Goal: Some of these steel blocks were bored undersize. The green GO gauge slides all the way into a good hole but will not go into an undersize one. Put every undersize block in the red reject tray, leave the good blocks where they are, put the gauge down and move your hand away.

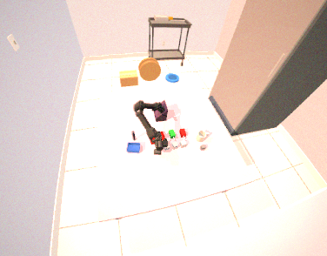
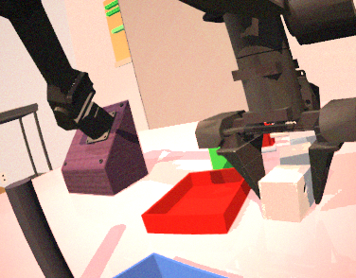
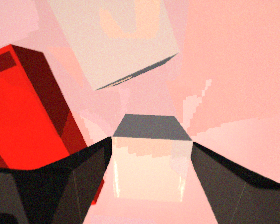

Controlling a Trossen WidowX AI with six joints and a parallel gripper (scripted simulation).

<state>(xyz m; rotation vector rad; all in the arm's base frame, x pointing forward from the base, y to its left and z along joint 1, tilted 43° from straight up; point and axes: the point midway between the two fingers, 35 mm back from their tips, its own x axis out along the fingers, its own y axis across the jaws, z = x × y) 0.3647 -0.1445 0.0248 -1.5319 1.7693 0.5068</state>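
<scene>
My gripper tip is 12 cm past the red reject tray and 2 cm to the right of it. Round my gripper tip: red gauge (9 cm behind, 28 cm to the left, 1 cm above); then green GO gauge (10 cm behind, 17 cm to the left, 1 cm above); then blue tray (5 cm behind, 21 cm to the right).
</scene>
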